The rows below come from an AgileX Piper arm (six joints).
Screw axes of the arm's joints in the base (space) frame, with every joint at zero. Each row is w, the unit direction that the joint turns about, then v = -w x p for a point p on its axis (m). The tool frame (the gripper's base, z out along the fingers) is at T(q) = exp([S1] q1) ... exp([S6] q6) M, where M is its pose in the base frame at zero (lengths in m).
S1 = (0, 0, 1, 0.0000, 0.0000, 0.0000)
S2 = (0, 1, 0, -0.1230, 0.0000, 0.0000)
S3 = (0, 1, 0, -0.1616, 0.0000, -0.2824)
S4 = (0.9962, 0, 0.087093, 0.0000, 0.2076, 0.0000)
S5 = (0, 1, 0, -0.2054, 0.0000, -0.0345)
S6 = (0.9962, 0, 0.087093, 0.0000, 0.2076, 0.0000)
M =
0.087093 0 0.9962 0.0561
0 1 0 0.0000
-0.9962 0 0.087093 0.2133
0 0 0 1
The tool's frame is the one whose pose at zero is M.
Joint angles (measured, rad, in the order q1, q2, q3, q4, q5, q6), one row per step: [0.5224 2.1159 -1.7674 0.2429 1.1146 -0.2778]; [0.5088 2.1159 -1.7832 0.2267 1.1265 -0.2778]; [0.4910 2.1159 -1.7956 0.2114 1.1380 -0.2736]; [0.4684 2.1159 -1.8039 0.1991 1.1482 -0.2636]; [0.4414 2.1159 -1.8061 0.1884 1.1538 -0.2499]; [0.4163 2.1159 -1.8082 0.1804 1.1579 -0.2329]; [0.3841 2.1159 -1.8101 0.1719 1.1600 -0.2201]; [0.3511 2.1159 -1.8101 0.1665 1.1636 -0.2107]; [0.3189 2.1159 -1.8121 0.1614 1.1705 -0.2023]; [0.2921 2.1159 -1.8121 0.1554 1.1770 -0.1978]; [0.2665 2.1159 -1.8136 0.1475 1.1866 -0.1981]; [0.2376 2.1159 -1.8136 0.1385 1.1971 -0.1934]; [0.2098 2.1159 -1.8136 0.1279 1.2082 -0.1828]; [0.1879 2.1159 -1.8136 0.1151 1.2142 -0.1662]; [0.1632 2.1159 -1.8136 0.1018 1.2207 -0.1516]
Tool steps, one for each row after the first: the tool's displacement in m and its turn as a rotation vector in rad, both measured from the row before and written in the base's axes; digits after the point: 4 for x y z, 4 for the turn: [0.0046 -0.0057 0.0037 -0.0110 -0.0111 -0.0069]; [0.0050 -0.0076 0.0029 -0.0116 -0.0067 -0.0158]; [0.0055 -0.0096 0.0018 -0.0101 -0.0012 -0.0274]; [0.0058 -0.0115 0.0003 -0.0092 0.0018 -0.0368]; [0.0051 -0.0107 0.0004 -0.0059 0.0026 -0.0390]; [0.0063 -0.0137 0.0004 -0.0061 -0.0002 -0.0424]; [0.0056 -0.0141 -0.0001 -0.0049 0.0035 -0.0403]; [0.0049 -0.0139 0.0004 -0.0050 0.0047 -0.0382]; [0.0035 -0.0119 -0.0002 -0.0067 0.0053 -0.0289]; [0.0029 -0.0116 0.0002 -0.0094 0.0056 -0.0222]; [0.0028 -0.0133 -0.0003 -0.0102 0.0087 -0.0301]; [0.0022 -0.0130 -0.0003 -0.0109 0.0101 -0.0345]; [0.0018 -0.0106 -0.0002 -0.0113 0.0057 -0.0348]; [0.0017 -0.0119 -0.0002 -0.0120 0.0059 -0.0356]
